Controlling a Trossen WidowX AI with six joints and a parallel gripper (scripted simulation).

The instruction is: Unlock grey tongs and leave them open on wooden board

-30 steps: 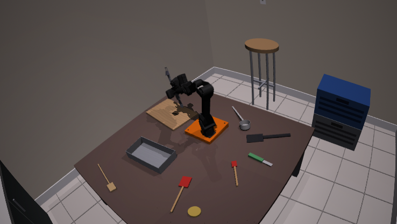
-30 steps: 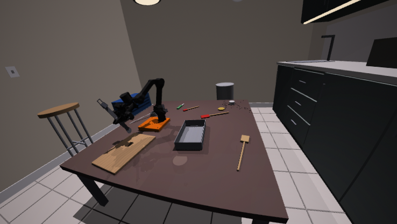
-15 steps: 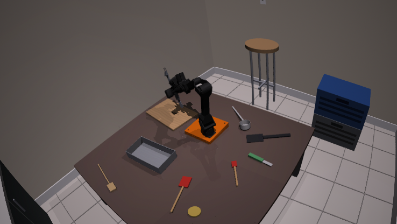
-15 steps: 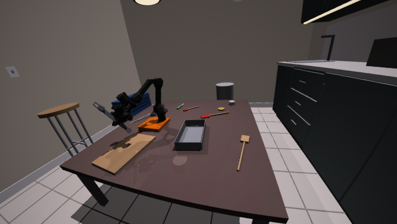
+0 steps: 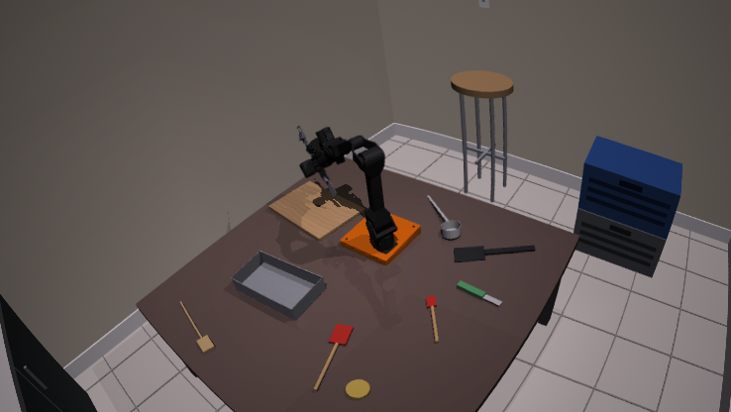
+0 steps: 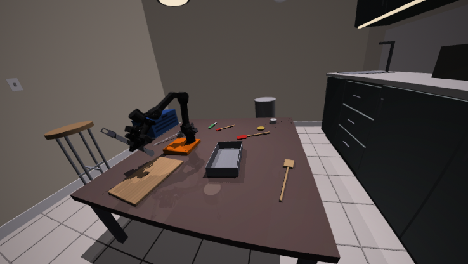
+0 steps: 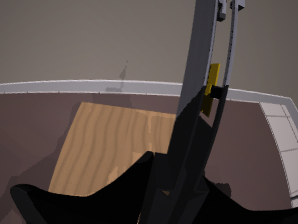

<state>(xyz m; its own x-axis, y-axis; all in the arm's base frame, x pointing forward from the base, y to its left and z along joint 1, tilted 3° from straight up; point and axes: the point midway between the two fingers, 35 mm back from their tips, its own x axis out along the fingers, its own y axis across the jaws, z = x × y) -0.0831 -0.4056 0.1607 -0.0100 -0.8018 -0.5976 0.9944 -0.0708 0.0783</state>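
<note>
Now: gripper tip 50 mm short of the wooden board, 10 mm to the right of it and 170 mm above it. From my gripper tip the other things lie so: grey roasting tin 460 mm ahead, 260 mm to the left, 150 mm below; black spatula 130 mm behind, 760 mm to the left, 180 mm below; yellow disc 590 mm ahead, 790 mm to the left, 170 mm below.
</note>
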